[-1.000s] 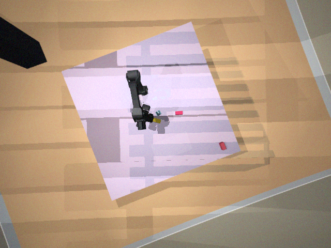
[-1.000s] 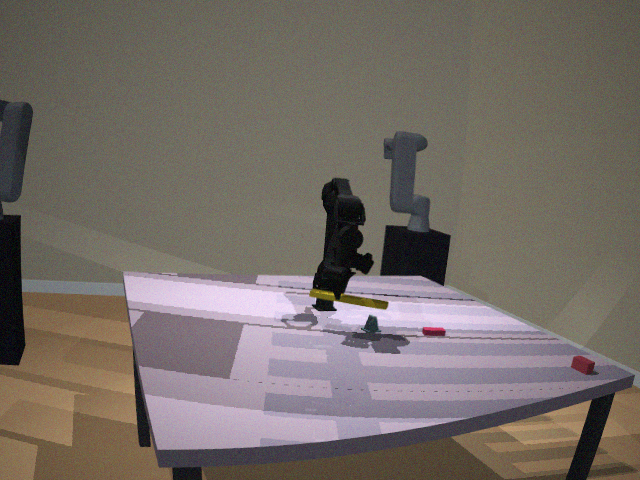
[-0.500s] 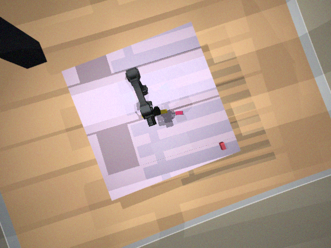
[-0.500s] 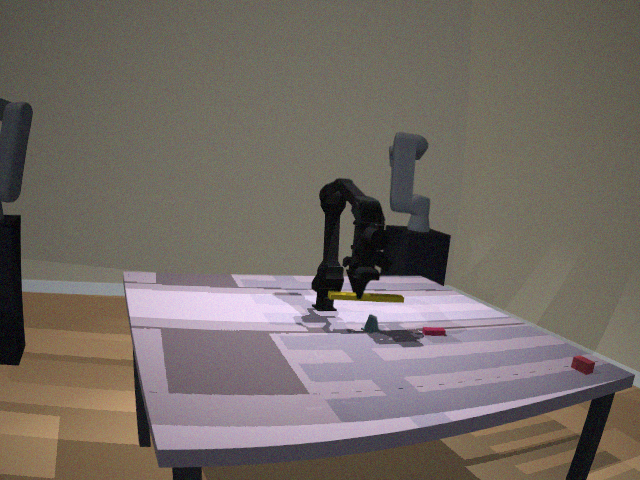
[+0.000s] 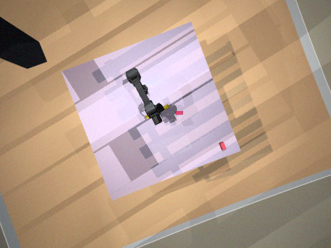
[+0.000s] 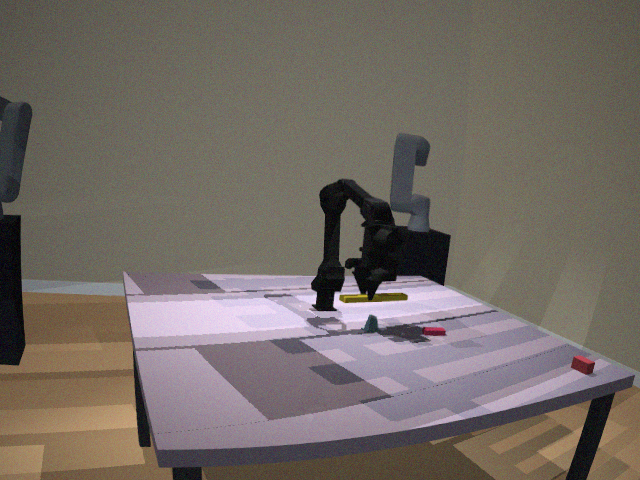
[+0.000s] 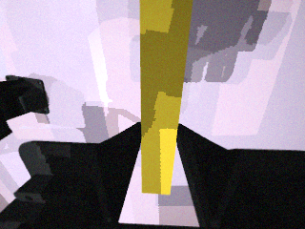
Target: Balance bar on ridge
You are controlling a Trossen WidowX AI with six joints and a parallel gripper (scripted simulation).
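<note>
My gripper tip is 30 mm to the right of the teal ridge and 60 mm above it. From my gripper tip the other things lie so: flat red block (70 mm ahead, 210 mm to the left, 90 mm below); yellow bar (30 mm to the left).
</note>
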